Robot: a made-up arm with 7 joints. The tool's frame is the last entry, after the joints. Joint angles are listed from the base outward.
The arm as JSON. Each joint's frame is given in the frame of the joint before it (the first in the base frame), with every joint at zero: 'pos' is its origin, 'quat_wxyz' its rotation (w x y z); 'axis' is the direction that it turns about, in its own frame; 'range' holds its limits. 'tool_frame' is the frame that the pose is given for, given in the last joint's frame.
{
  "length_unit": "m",
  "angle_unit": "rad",
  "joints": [
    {
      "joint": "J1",
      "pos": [
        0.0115,
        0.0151,
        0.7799
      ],
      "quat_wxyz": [
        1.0,
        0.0,
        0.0,
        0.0
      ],
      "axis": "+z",
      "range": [
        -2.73,
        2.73
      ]
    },
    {
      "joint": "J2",
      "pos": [
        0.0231,
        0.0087,
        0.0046
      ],
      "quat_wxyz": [
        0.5,
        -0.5,
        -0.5,
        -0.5
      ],
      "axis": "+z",
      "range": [
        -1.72,
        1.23
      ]
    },
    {
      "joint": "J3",
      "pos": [
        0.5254,
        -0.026,
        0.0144
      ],
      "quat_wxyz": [
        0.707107,
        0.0,
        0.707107,
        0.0
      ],
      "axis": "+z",
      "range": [
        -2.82,
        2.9
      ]
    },
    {
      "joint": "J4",
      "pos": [
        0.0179,
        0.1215,
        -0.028
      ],
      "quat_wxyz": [
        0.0,
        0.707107,
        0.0,
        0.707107
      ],
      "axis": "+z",
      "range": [
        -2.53,
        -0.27
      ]
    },
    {
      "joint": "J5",
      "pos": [
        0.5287,
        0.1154,
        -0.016
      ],
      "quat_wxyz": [
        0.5,
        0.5,
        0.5,
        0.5
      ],
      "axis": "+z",
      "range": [
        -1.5,
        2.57
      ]
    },
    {
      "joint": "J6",
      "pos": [
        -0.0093,
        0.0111,
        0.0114
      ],
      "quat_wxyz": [
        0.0,
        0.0,
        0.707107,
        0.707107
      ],
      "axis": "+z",
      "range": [
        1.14,
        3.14
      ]
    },
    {
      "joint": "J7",
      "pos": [
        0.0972,
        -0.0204,
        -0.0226
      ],
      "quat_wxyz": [
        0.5,
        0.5,
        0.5,
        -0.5
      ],
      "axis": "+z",
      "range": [
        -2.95,
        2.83
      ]
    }
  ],
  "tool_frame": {
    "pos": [
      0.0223,
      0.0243,
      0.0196
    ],
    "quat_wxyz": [
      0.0,
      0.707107,
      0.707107,
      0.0
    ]
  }
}
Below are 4 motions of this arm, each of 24 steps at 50 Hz.
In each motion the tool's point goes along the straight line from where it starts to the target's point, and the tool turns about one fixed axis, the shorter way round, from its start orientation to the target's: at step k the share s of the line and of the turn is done. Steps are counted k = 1, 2, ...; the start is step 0. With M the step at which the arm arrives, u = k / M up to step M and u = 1 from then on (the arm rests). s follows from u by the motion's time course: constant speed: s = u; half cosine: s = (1 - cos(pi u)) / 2; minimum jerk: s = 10 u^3 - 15 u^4 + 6 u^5.
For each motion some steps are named. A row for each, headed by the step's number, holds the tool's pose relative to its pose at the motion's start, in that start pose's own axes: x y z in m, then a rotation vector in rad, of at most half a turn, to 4 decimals.
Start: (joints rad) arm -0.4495 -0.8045 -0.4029 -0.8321 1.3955 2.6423 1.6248
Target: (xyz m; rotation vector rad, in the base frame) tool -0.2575 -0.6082 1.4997 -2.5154 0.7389 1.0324
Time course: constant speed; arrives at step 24
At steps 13, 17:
13: 0.3271 0.0975 0.1367 0.1072 -0.3575 -0.1735
17: 0.4277 0.1275 0.1788 0.1402 -0.4675 -0.2268

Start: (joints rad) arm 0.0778 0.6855 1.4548 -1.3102 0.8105 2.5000 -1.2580
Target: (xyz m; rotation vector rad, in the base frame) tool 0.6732 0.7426 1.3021 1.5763 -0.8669 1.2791
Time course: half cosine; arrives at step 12
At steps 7, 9, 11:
7: -0.0376 -0.0807 0.0491 -0.0693 -0.0134 -0.0188
9: -0.0509 -0.1094 0.0666 -0.0940 -0.0182 -0.0255
11: -0.0587 -0.1260 0.0767 -0.1083 -0.0209 -0.0294

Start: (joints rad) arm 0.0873 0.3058 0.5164 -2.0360 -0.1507 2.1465 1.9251
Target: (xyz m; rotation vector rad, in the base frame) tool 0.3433 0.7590 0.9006 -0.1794 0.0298 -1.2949
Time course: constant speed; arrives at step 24
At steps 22, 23, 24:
22: -0.3672 -0.2320 -0.0273 -0.0011 -0.0484 -0.0587
23: -0.3839 -0.2425 -0.0286 -0.0012 -0.0506 -0.0614
24: -0.4006 -0.2530 -0.0298 -0.0013 -0.0528 -0.0640

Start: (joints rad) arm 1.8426 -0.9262 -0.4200 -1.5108 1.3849 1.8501 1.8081
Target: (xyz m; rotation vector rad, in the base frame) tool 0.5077 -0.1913 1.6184 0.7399 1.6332 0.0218
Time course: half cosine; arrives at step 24
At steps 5, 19, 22, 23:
5: -0.0101 -0.0101 0.0289 -0.0044 -0.0226 -0.0140
19: -0.0877 -0.0872 0.2505 -0.0381 -0.1965 -0.1215
22: -0.0962 -0.0956 0.2746 -0.0418 -0.2155 -0.1332
23: -0.0974 -0.0969 0.2782 -0.0423 -0.2183 -0.1349

